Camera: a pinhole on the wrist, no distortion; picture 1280 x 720 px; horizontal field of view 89.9 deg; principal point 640.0 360.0 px. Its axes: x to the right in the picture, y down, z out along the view. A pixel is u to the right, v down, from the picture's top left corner.
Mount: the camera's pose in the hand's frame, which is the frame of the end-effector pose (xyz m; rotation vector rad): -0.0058 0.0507 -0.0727 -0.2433 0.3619 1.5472
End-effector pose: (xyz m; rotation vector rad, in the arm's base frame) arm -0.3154 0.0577 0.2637 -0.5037 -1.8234 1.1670
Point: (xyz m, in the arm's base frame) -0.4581 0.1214 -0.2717
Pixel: 1189 597
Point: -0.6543 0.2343 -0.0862
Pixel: 960 193
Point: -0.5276 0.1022 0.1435
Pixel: 636 188
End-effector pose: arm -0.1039 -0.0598 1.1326 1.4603 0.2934 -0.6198
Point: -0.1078 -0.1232 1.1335
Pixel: 46 321
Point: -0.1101 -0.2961 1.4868
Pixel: 796 634
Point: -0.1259 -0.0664 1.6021
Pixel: outside the picture
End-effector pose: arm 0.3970 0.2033 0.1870 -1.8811 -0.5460 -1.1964
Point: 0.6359 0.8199 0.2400
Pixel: 67 275
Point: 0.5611 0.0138 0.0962
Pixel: outside the picture
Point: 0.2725 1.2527 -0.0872
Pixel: outside the picture
